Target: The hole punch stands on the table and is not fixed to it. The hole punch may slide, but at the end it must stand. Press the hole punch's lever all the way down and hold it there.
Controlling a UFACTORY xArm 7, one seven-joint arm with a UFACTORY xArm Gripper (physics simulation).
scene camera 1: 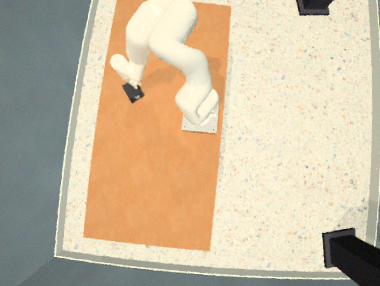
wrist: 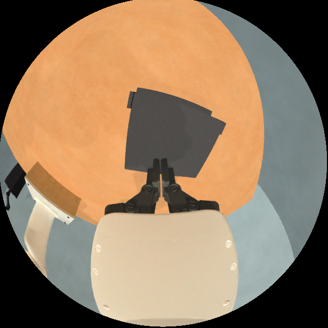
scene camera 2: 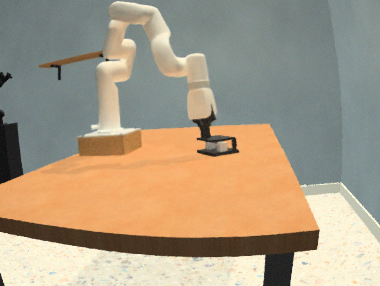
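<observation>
The dark hole punch stands upright on its flat base on the orange table. Its lever lies nearly level above the base, close over light grey blocks in scene camera 2. In the wrist view the lever hides most of the base. My gripper is shut and empty, pointing down. Its fingertips are at the lever's free end, opposite the upright post, and appear to touch the lever's top. The fingertips are too small to make out in scene camera 1.
The arm's white mounting plate sits on a wooden block near a table edge. A wall shelf and a dark stand are behind the table. The hole punch stands some way in from the table's edge.
</observation>
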